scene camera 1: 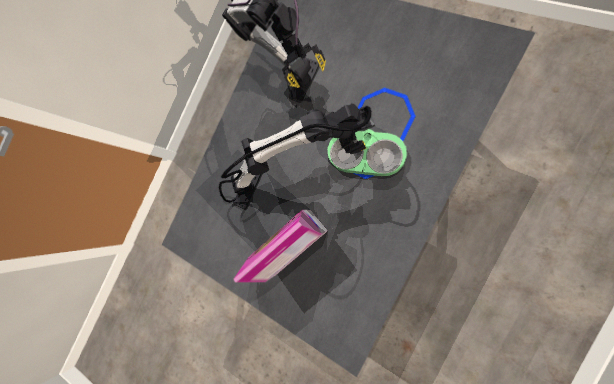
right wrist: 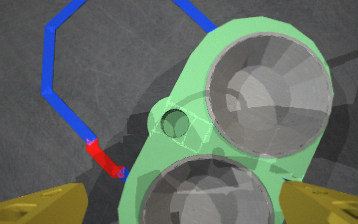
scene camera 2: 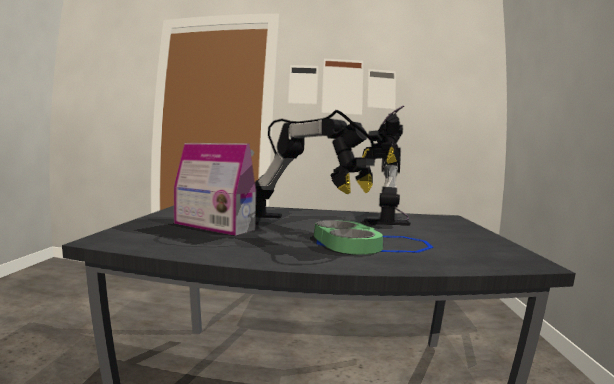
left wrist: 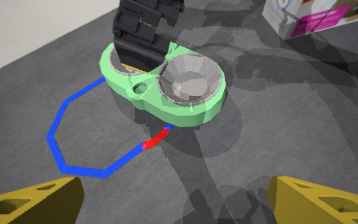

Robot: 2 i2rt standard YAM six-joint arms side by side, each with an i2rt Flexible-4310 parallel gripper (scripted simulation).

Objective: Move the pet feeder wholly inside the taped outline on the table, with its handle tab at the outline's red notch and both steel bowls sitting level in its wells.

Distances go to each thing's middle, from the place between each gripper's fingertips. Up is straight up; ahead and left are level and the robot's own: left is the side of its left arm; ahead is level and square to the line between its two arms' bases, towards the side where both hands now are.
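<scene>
Blue taped outline (left wrist: pixel 63 168): my right gripper (scene camera 2: pixel 358 193) 30 mm short of it, 70 mm to the right of it, 170 mm above it. From my right gripper: white pet food bag (scene camera 2: pixel 214 190), 20 mm below, 50 mm behind, 520 mm to the right; green pet feeder (scene camera 2: pixel 374 244), 40 mm ahead, 20 mm to the right, 160 mm below.
From my left hand: blue taped outline, 26 cm ahead, 1 cm to the right, 27 cm below; white pet food bag, 18 cm ahead, 60 cm to the right, 12 cm below; green pet feeder, 10 cm to the right, 27 cm ahead, 26 cm below.
</scene>
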